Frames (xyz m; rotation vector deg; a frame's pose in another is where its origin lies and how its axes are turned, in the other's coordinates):
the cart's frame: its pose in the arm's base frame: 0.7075 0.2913 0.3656 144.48 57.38 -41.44
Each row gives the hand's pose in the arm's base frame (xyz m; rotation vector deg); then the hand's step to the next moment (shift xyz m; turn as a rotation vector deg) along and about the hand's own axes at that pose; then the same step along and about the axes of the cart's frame.
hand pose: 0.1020 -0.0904 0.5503 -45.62 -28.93 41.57
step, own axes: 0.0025 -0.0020 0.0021 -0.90 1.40 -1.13
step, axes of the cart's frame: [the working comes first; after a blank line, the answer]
step, axes of the arm's base frame: 0.0010 0.0019 0.0032 -0.40 -0.51 -1.91

-0.0002 -0.0002 -0.0038 0.56 -0.14 1.93
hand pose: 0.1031 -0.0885 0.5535 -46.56 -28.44 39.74
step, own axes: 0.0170 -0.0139 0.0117 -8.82 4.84 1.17
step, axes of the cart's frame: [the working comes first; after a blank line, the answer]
step, axes of the arm's base frame: 0.0091 0.0111 0.0203 -8.48 -3.43 -4.35

0.0001 0.0010 -0.0249 -4.67 -4.11 7.99
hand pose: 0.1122 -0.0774 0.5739 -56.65 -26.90 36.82
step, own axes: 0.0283 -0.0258 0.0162 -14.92 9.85 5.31
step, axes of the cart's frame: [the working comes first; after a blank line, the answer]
step, axes of the arm's base frame: 0.0175 0.0192 0.0325 -16.91 -3.11 -7.22

0.0029 0.0027 -0.0414 -8.13 -10.62 13.00
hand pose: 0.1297 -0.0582 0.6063 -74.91 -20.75 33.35
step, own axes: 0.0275 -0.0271 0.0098 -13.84 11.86 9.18
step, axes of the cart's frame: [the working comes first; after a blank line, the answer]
step, axes of the arm's base frame: 0.0219 0.0200 0.0266 -18.60 0.90 -8.34

0.0094 0.0047 -0.0384 -6.39 -14.75 12.58
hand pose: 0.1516 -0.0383 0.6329 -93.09 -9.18 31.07
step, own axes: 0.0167 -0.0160 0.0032 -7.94 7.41 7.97
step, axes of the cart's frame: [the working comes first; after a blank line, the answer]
step, axes of the arm's base frame: 0.0166 0.0120 0.0112 -11.98 2.87 -5.46

0.0105 0.0047 -0.0203 -2.83 -11.10 7.09
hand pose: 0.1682 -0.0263 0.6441 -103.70 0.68 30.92
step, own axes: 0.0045 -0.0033 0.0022 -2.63 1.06 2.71
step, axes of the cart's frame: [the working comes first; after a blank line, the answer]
step, axes of the arm's base frame: 0.0042 0.0042 0.0009 -3.60 1.45 -0.56

0.0044 0.0001 -0.0041 -1.15 -3.62 0.97
